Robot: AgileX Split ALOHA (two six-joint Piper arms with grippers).
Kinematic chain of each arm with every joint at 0, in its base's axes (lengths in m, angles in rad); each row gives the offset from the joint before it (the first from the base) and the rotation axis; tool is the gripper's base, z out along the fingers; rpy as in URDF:
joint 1: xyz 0 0 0.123 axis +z
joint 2: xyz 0 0 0 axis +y
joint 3: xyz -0.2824 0 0.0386 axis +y
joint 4: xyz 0.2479 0 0.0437 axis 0.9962 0 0.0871
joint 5: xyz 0 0 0 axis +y
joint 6: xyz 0.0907 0 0.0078 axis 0.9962 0 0.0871
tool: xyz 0 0 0 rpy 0 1.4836 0
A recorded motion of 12 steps. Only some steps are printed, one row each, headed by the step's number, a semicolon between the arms.
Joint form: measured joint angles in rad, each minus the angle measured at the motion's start. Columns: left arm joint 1, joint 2, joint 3, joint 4, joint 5, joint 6; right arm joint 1, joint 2, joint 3, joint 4, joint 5, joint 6.
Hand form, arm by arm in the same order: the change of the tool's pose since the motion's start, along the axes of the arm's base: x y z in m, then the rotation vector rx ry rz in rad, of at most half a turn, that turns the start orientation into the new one. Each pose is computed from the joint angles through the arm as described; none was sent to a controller.
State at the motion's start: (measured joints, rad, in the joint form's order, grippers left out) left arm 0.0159 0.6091 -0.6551 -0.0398 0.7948 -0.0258; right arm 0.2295 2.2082 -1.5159 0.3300 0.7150 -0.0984
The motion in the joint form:
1: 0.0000 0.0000 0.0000 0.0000 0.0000 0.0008; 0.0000 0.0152 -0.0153 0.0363 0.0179 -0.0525
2: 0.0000 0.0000 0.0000 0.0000 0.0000 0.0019; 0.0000 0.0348 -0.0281 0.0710 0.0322 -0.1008
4: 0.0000 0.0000 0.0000 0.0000 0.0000 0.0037; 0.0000 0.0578 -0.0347 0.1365 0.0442 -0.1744
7: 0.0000 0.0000 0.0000 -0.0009 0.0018 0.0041; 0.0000 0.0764 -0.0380 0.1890 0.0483 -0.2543
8: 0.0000 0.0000 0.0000 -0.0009 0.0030 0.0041; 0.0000 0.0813 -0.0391 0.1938 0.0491 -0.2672
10: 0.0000 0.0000 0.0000 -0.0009 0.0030 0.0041; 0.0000 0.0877 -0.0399 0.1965 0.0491 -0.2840
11: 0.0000 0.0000 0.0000 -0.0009 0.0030 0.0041; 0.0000 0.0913 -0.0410 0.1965 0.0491 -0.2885
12: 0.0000 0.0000 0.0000 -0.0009 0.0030 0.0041; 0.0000 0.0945 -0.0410 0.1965 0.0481 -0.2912
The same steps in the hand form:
1: 0.0000 0.0000 0.0000 0.0006 0.0000 -0.0005; 0.0014 0.0029 -0.0027 0.0179 0.0092 0.0336
2: 0.0000 0.0000 0.0000 0.0015 0.0000 -0.0012; 0.0025 0.0055 -0.0079 0.0352 0.0213 0.0633
4: 0.0000 0.0000 0.0000 0.0029 -0.0001 -0.0023; 0.0025 0.0097 -0.0154 0.0720 0.0356 0.0979
7: -0.0001 -0.0001 -0.0001 0.0023 0.0017 -0.0027; 0.0026 0.0128 -0.0217 0.0978 0.0347 0.1422
8: -0.0002 -0.0001 -0.0002 0.0023 0.0029 -0.0028; 0.0027 0.0131 -0.0235 0.0989 0.0354 0.1514
10: -0.0002 -0.0001 -0.0002 0.0023 0.0029 -0.0028; 0.0027 0.0133 -0.0262 0.0973 0.0357 0.1651
11: -0.0002 -0.0001 -0.0002 0.0023 0.0029 -0.0028; 0.0028 0.0133 -0.0275 0.0962 0.0366 0.1692
12: -0.0002 -0.0001 -0.0002 0.0023 0.0029 -0.0028; 0.0028 0.0133 -0.0289 0.0951 0.0380 0.1712

